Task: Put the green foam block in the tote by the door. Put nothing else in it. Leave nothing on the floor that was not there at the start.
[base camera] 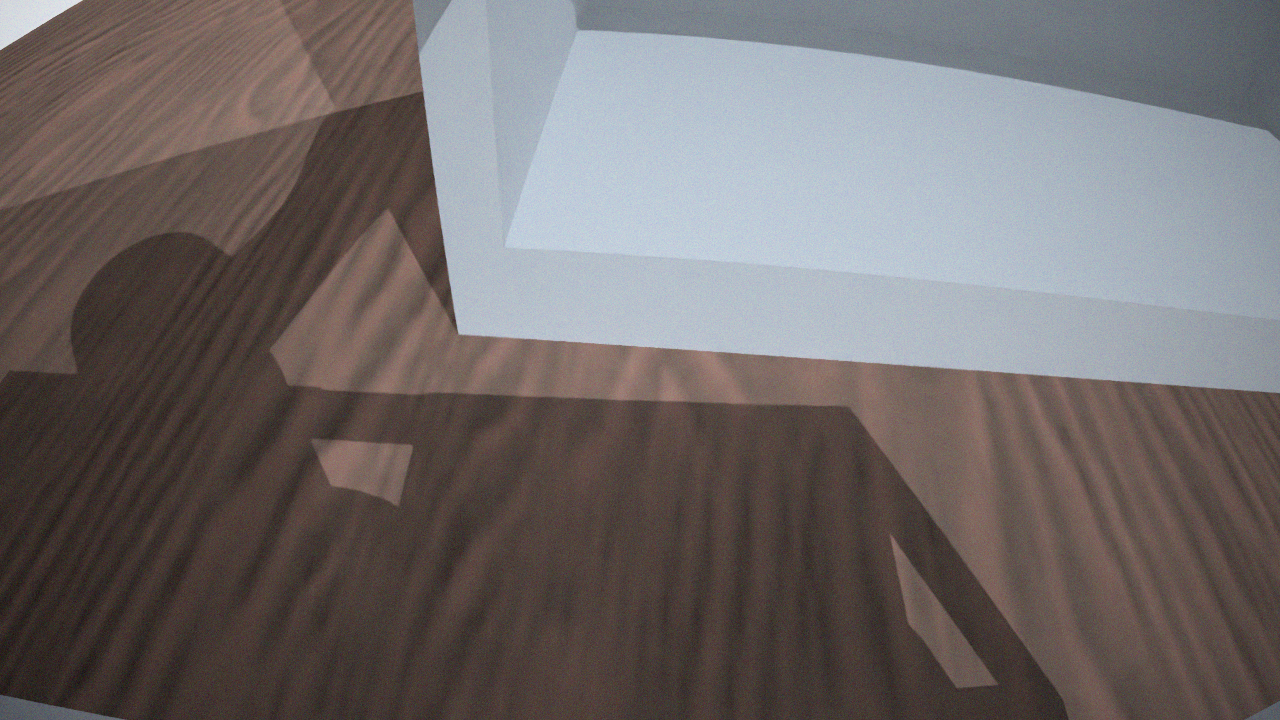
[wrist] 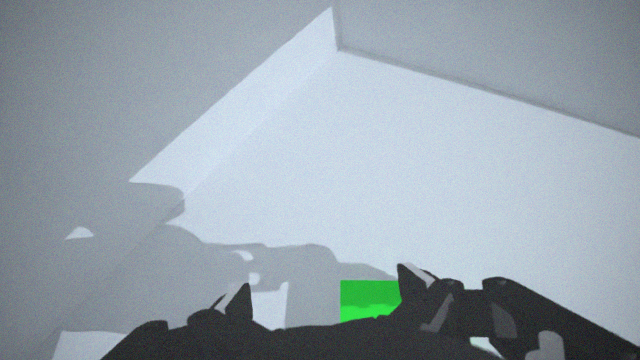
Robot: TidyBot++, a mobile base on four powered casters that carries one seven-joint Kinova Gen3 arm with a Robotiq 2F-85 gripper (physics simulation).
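Frame: origin at the arm's base, x back, y right, z up, level; metres.
Where they show: gripper, fingertip midpoint: (wrist: 325, 290).
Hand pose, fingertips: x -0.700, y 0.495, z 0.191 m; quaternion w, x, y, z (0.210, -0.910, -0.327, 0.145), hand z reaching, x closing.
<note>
Each offset is from my fingertips to the top centre of the thing. "*": to the spot under its first point. Level surfaces: height alone.
The green foam block {* dy +0.012, dx +0.020, dz -0.010 m} (wrist: 367, 294) shows at the lower middle of the wrist view, on the pale floor of a pale grey open box (base camera: 805, 308) (wrist: 425, 150). The near and right parts of the block are hidden by the gripper, and it does not show in the base view. My gripper (wrist: 325, 290) is open and empty. In the wrist view the block appears between the two fingertips, close to the right finger; its distance below them is hard to tell. I cannot tell from these frames whether this box is the tote by the door.
The box's low front wall and left corner {* dy -0.609, dx +0.243, dz -0.553 m} (base camera: 458, 295) stand just ahead of the base on the brown wood floor {dz -0.588 m} (base camera: 1118, 537). Its tall walls (wrist: 475, 40) rise beyond the block. Shadows of the arm and base fall across the wood and the box's inside.
</note>
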